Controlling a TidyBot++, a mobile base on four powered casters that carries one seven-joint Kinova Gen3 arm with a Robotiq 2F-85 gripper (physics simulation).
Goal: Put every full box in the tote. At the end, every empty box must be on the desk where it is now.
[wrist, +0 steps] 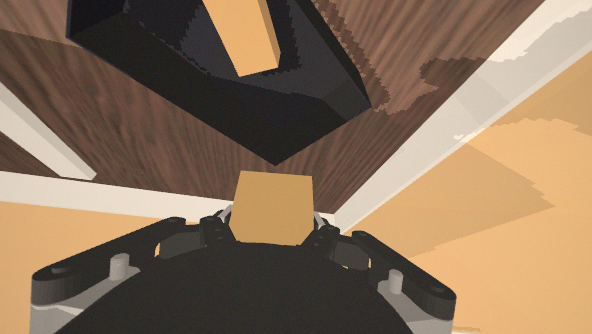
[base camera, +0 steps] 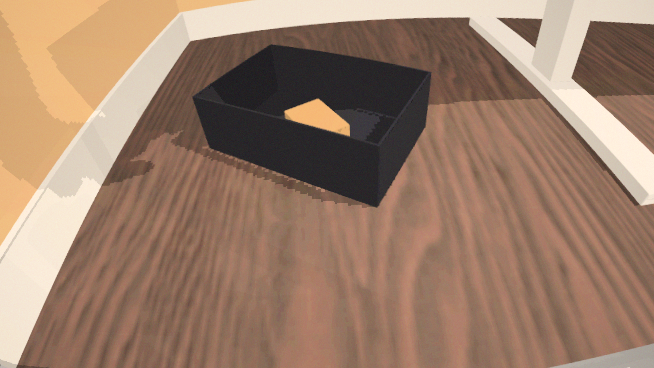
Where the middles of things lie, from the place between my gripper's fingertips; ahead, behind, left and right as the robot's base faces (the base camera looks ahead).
Scene:
Right now my hand is 20 mm past the black tote [base camera: 242, 114], 60 mm to the left of it and 210 mm above it.

